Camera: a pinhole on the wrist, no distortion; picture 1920 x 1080 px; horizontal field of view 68.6 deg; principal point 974.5 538.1 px. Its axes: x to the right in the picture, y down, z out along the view. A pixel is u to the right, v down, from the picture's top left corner.
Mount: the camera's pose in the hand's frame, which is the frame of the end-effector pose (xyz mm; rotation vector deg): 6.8 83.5 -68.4 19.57 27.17 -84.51
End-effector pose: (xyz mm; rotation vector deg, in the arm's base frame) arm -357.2 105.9 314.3 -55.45 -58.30 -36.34
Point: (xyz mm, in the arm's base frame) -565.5 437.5 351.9
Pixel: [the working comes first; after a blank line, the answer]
In the camera's frame: -130.5 -100.5 445.7

562.4 220.7
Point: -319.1 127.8 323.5
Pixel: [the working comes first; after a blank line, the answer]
In the camera's frame: 3.0 8.6 88.4

1022.4 675.1
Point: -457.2 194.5 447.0
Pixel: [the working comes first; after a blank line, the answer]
In the camera's frame: 44.3 44.3 277.6

1199.2 762.8
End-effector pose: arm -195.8 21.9 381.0 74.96 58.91 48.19
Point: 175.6 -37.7 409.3
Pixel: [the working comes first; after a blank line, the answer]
In the camera's frame: -185.5 30.4 400.3

322.4 644.9
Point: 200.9 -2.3 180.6
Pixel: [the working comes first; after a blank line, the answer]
In the camera's frame: -0.5 81.3 532.2

973.2 753.0
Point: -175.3 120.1 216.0
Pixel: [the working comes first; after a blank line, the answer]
In the camera's frame: 178.3 89.3 177.6

outside the picture
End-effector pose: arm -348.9 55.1 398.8 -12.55 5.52 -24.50
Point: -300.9 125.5 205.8
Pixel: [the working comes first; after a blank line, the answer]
In the camera's frame: 13.4 25.8 -105.2

behind the camera
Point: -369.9 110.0 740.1
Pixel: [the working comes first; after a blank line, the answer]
In the camera's frame: -101.4 -101.0 405.9

623.0 188.0
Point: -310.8 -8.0 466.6
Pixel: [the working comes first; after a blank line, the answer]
In the camera's frame: 58.4 31.8 184.4

1420.0 780.9
